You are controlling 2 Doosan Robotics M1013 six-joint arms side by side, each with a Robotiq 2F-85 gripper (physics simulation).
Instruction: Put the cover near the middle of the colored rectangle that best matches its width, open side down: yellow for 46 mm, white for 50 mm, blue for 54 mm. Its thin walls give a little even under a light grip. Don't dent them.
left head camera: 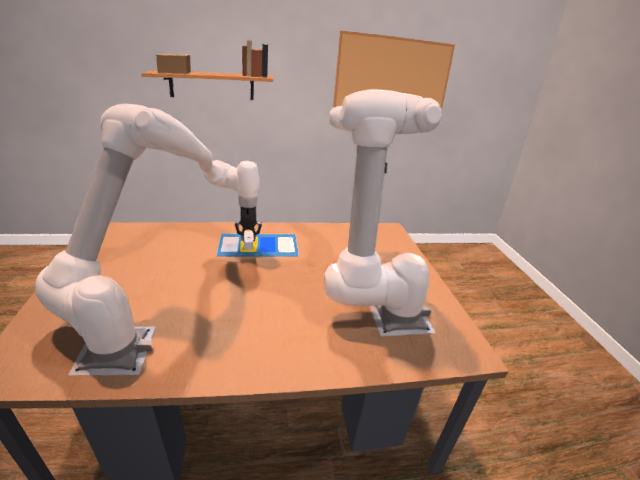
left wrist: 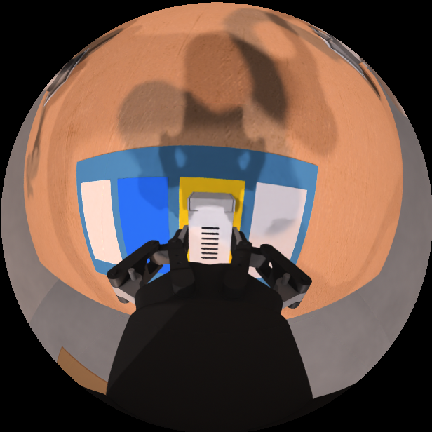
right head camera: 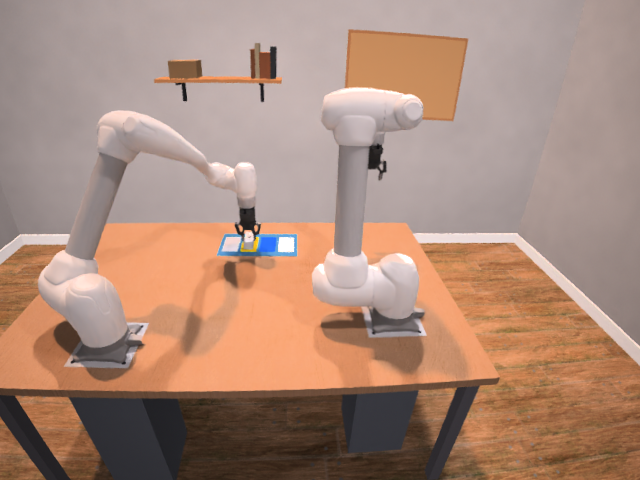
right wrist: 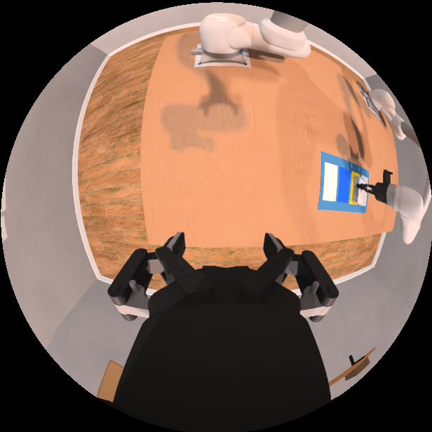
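Observation:
The white cover [left head camera: 248, 240] [right head camera: 249, 240] [left wrist: 210, 235] is over the yellow rectangle [left wrist: 212, 185], its slotted face toward the left wrist camera. Yellow shows around it; whether its lower edge touches the mat I cannot tell. My left gripper [left head camera: 248, 230] [right head camera: 248, 230] [left wrist: 209, 233] is shut on the cover, one finger on each side. The blue rectangle [left head camera: 267, 244] [right head camera: 267, 244] [left wrist: 144, 215] and the white rectangles [left head camera: 286, 244] [left wrist: 280, 210] lie on the same blue-bordered mat [left wrist: 210, 155] [right wrist: 344, 207]. My right gripper [right wrist: 224, 240] is open and empty, high above the table. The cover's open side is hidden.
The mat lies near the far edge of the wooden table [left head camera: 289, 330] [right head camera: 279, 330]. My right arm [left head camera: 367, 206] [right head camera: 351, 206] stands upright at the right of the head views. A shelf [left head camera: 206, 76] [right head camera: 217, 80] and a board [left head camera: 395, 67] [right head camera: 408, 67] hang on the back wall.

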